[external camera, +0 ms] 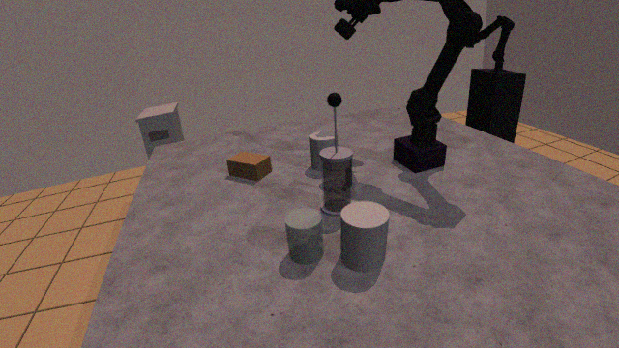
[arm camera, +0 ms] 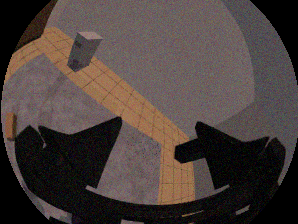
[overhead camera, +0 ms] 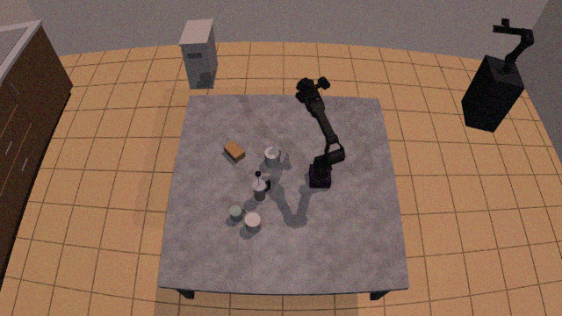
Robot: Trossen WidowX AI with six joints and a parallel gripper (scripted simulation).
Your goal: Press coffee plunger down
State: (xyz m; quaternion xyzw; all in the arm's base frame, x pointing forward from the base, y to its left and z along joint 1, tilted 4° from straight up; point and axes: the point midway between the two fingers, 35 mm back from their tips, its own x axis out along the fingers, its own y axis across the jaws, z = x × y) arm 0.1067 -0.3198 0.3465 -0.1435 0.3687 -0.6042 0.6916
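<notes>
Right now the coffee press is 48 cm to the left of my gripper tip, 30 cm below it and 18 cm ahead of it. Also, from my gripper tip: orange box: 40 cm below, 40 cm ahead, 25 cm to the left; then pale green cup: 64 cm to the left, 38 cm below, 28 cm ahead.
</notes>
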